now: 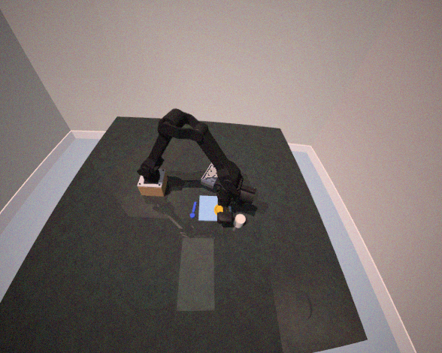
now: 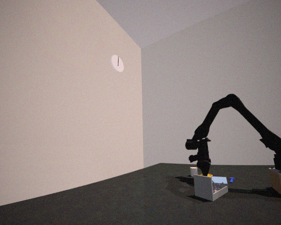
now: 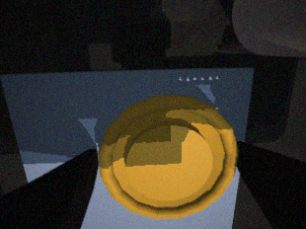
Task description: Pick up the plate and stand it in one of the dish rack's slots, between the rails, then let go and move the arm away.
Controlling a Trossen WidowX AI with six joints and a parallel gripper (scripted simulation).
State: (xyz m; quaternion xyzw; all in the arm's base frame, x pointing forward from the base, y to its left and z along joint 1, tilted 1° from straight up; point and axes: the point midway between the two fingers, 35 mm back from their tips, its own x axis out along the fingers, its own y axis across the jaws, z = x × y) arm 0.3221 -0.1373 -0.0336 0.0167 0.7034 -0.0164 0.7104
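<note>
Right now the light blue mat is 3 cm behind my gripper tip and 2 cm to the left of it. Round my gripper tip: yellow plate (1 cm above); blue spoon (13 cm behind, 1 cm to the left); white cup (7 cm ahead, 6 cm to the right, 2 cm above).
</note>
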